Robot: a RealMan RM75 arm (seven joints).
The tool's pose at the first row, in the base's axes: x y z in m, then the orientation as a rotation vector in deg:
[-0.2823 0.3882 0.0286 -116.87 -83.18 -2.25]
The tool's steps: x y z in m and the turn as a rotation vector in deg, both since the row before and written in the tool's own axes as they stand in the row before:
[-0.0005 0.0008 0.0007 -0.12 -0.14 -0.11]
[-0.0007 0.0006 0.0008 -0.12 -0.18 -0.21]
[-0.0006 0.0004 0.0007 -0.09 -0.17 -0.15]
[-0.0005 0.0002 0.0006 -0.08 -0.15 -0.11]
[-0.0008 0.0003 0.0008 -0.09 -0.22 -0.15]
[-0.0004 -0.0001 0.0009 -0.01 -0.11 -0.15]
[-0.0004 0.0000 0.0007 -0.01 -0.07 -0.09]
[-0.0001 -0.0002 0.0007 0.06 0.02 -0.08]
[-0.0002 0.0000 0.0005 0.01 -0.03 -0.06]
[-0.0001 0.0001 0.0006 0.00 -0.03 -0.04]
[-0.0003 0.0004 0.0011 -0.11 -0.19 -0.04]
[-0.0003 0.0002 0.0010 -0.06 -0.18 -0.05]
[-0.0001 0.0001 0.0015 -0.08 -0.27 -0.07]
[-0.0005 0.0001 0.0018 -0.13 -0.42 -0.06]
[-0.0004 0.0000 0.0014 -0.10 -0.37 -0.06]
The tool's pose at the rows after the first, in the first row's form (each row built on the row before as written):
[-0.2820 0.3880 0.0275 -116.93 -83.41 -2.24]
[-0.2820 0.3877 0.0263 -116.93 -83.77 -2.23]
[-0.2821 0.3875 0.0253 -116.94 -84.05 -2.19]
[-0.2823 0.3873 0.0245 -116.97 -84.28 -2.14]
[-0.2826 0.3870 0.0234 -117.00 -84.59 -2.04]
[-0.2831 0.3871 0.0226 -116.93 -84.81 -2.00]
[-0.2835 0.3871 0.0219 -116.89 -84.95 -1.97]
[-0.2839 0.3874 0.0214 -116.78 -85.00 -1.98]
[-0.2841 0.3875 0.0209 -116.74 -85.08 -1.97]
[-0.2842 0.3877 0.0203 -116.72 -85.14 -1.96]
[-0.2843 0.3879 0.0191 -116.83 -85.33 -1.87]
[-0.2846 0.3881 0.0181 -116.89 -85.51 -1.75]
[-0.2850 0.3887 0.0168 -116.98 -85.77 -1.56]
[-0.2857 0.3891 0.0151 -117.16 -86.12 -1.25]
[-0.2863 0.3894 0.0138 -117.30 -86.43 -0.97]

